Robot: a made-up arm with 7 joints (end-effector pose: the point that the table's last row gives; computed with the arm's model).
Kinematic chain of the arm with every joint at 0, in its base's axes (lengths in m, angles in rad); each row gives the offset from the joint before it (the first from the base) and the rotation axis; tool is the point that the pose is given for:
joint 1: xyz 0 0 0.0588 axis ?
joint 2: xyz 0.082 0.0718 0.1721 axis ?
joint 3: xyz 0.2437 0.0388 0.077 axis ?
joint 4: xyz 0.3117 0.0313 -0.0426 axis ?
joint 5: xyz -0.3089 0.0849 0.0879 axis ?
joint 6: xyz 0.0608 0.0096 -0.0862 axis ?
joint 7: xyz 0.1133 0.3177 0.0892 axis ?
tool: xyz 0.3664 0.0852 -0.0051
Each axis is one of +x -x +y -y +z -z.
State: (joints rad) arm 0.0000 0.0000 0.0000 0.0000 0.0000 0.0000 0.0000
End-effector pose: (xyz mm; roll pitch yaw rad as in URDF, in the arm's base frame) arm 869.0 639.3 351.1 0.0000 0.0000 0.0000
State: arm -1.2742 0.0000 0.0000 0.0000 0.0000 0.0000 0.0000
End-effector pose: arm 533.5 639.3 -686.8 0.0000 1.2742 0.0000
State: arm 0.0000 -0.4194 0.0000 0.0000 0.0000 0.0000 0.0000
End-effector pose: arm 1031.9 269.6 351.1 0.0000 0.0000 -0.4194
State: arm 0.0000 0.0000 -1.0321 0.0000 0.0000 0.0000 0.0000
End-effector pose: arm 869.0 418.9 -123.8 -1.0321 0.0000 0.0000
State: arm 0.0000 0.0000 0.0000 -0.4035 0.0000 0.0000 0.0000
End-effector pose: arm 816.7 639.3 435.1 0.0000 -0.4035 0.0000
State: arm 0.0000 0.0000 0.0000 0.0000 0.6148 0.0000 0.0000
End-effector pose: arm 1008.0 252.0 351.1 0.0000 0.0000 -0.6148
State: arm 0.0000 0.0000 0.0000 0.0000 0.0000 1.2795 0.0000
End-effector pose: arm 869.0 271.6 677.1 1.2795 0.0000 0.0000
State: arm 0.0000 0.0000 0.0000 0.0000 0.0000 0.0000 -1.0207
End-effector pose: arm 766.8 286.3 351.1 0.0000 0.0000 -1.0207
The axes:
joint 1: -y
joint 2: +z
joint 3: +x
joint 4: +y
joint 5: -z
joint 6: +x
joint 7: +z

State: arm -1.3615 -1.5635 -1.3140 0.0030 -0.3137 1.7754 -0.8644
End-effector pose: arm 127.9 -655.9 -122.1 -0.8031 -0.5314 -2.4159
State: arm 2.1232 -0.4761 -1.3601 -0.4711 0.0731 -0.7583 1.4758
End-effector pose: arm 172.8 -462.8 749.9 -1.0779 -0.6578 -0.7544
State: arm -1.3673 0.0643 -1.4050 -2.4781 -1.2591 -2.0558 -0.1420
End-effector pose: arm -140.8 452.3 -868.6 -3.0814 -0.0838 2.9495
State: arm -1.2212 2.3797 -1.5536 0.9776 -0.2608 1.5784 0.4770
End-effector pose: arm -203.2 704.5 886.8 1.2897 -0.2139 1.9108
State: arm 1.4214 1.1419 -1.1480 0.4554 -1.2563 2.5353 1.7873
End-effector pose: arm -292.7 954.8 447.0 0.1927 -0.4552 2.0718
